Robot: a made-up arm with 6 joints.
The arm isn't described. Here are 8 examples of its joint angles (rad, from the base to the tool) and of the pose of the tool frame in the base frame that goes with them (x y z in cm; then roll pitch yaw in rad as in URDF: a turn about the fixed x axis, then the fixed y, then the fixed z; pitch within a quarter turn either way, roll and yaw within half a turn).
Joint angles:
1: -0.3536 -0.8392 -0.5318 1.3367 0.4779 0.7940
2: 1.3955 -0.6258 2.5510 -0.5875 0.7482 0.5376
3: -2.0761 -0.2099 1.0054 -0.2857 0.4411 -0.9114
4: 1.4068 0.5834 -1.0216 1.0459 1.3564 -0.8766
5: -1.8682 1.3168 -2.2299 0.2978 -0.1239 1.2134
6: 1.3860 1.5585 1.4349 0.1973 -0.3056 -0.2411
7: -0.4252 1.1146 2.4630 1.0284 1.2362 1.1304
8: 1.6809 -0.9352 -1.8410 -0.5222 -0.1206 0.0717
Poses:
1: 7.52 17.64 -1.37 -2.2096 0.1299 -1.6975
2: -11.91 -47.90 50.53 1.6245 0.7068 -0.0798
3: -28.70 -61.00 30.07 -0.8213 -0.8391 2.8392
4: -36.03 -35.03 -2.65 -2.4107 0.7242 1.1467
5: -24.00 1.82 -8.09 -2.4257 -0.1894 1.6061
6: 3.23 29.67 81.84 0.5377 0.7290 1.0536
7: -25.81 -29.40 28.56 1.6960 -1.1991 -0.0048
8: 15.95 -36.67 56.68 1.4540 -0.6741 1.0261
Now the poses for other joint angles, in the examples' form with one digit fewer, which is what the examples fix.
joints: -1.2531 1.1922 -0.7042 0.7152 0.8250 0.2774
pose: -1.4 53.1 30.6 -0.977 -0.626 -0.452
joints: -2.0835 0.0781 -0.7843 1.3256 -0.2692 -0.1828
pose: -6.8 19.4 -21.0 -2.322 -0.490 0.298
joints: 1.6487 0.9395 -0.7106 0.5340 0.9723 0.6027
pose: 19.8 -27.5 57.1 1.558 0.667 0.715
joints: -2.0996 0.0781 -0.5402 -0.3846 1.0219 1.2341
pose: -28.6 -33.9 9.2 -3.086 -1.205 -1.774
